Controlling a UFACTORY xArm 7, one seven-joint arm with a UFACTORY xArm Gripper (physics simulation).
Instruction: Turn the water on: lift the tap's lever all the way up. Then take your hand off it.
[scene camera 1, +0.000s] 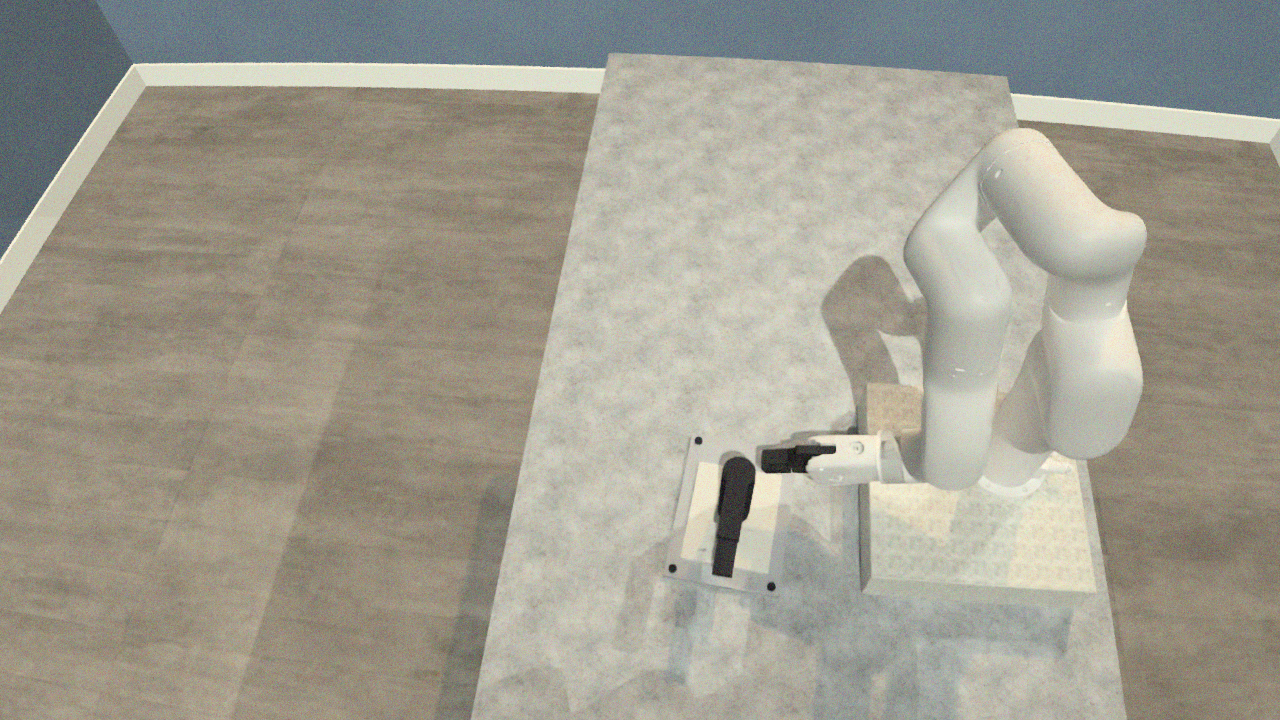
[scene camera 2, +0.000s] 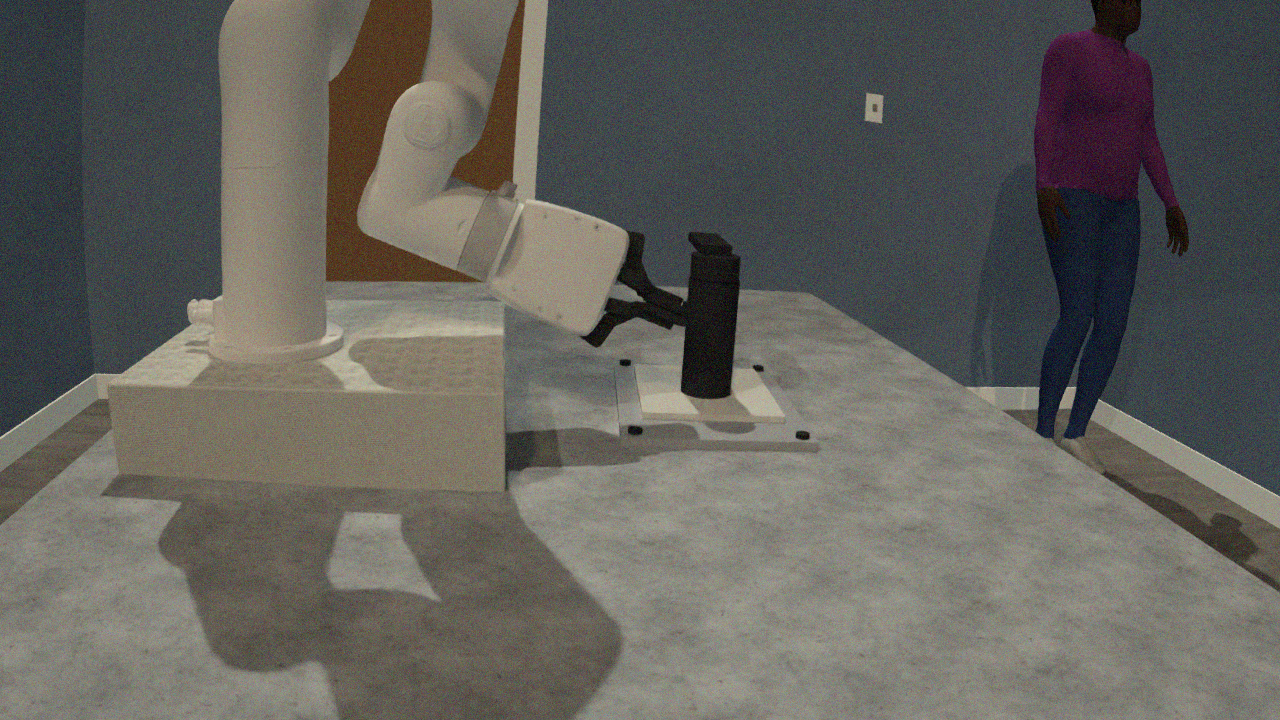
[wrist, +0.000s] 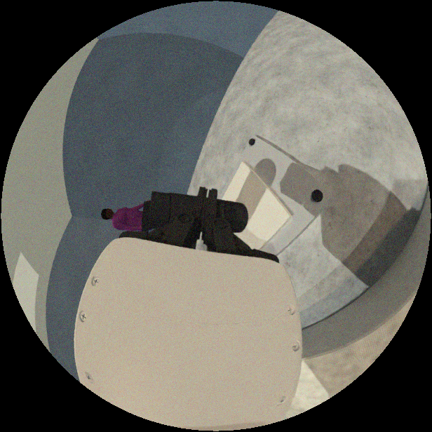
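Where they show: gripper, fingertip midpoint: (scene camera 1: 763, 461) (scene camera 2: 684, 317); arm's base, link origin: (scene camera 1: 1002, 461) (scene camera 2: 275, 345).
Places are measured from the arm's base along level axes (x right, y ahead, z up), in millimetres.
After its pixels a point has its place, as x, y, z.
The black tap (scene camera 1: 726, 546) {-197, 395, 10} (scene camera 2: 709, 331) {-86, 386, 4} (wrist: 237, 216) stands upright on a pale plate, its spout pointing toward the lower edge in scene camera 1. Its black lever (scene camera 1: 736, 488) {-139, 393, 81} (scene camera 2: 709, 242) {-129, 388, 81} sits on top; in scene camera 2 it shows as a tilted slab above the body. Its exact angle is hard to tell. My gripper (scene camera 1: 766, 460) {-63, 359, 20} (scene camera 2: 682, 312) {-63, 359, 20} (wrist: 206, 200) is shut and empty. Its fingertips are beside the tap body on the robot's side, below the lever. A narrow gap shows in scene camera 1. The fingers hide part of the tap in the wrist view.
The tap's grey base board (scene camera 1: 680, 501) {-106, 474, -67} (scene camera 2: 716, 441) {11, 382, -68} has black bolts at its corners. The arm stands on a pale block (scene camera 1: 980, 546) {-141, 38, 1} (scene camera 2: 308, 438) {120, 64, -38} on the stone-patterned table. A person in a purple top (scene camera 2: 1093, 116) (wrist: 127, 219) stands beyond the table.
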